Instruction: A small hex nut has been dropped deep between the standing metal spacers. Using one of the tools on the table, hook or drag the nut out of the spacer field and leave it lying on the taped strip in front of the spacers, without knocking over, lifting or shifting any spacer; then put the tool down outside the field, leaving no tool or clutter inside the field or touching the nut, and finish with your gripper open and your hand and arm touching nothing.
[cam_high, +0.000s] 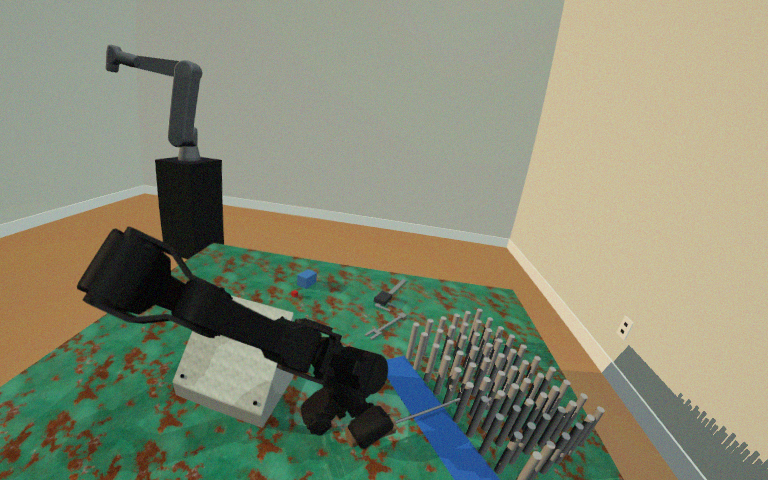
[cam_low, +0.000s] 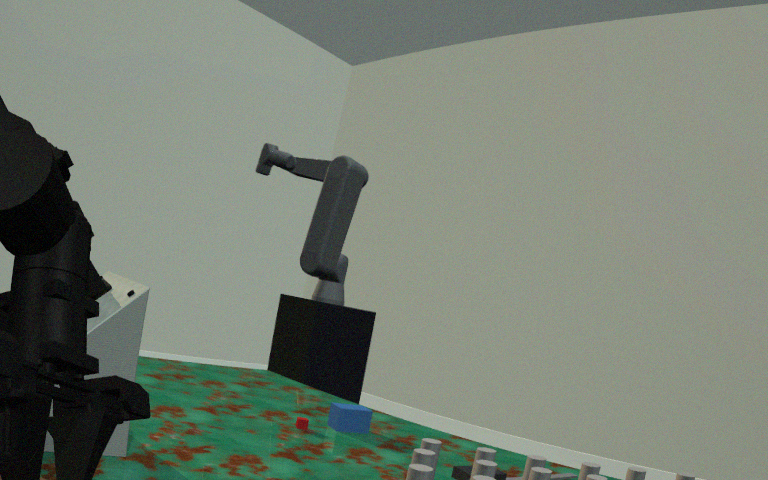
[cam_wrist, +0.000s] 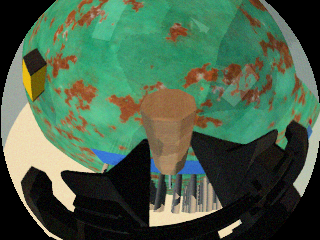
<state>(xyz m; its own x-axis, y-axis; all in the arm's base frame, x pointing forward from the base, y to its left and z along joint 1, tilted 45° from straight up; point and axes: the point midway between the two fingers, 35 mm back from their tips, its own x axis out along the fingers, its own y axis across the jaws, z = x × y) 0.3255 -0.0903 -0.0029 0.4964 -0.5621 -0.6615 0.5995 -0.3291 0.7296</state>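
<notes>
My gripper tip is 12 cm short of the blue taped strip, 10 cm to the right of it and 4 cm above it. The rest, counted from my gripper tip: yellow block: 28 cm to the right, 6 cm ahead, 2 cm below; brown-handled pick: 8 cm ahead, 7 cm to the left; grey nut: 25 cm ahead, 20 cm to the left, 3 cm below.
</notes>
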